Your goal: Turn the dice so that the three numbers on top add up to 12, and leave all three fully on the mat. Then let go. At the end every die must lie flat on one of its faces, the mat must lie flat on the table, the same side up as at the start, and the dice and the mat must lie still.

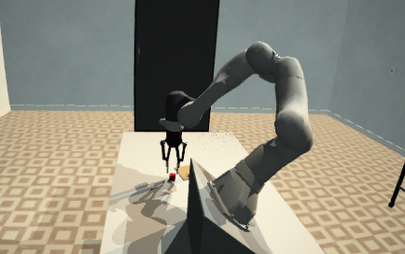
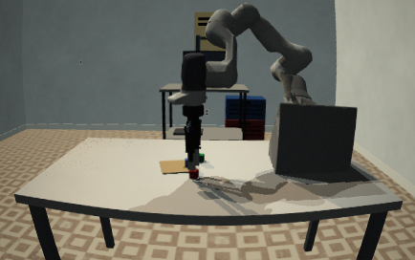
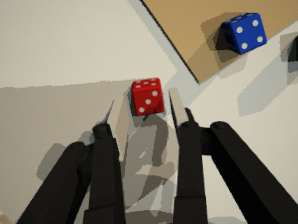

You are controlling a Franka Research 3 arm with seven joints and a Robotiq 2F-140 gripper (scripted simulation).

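Now: hand 60 mm above the red die. Also, from my hand: blue die 20 mm ahead, 110 mm to the right, 50 mm below; then green die 20 mm behind, 190 mm to the right, 60 mm below; then tan mat 70 mm ahead, 110 mm to the right, 70 mm below.
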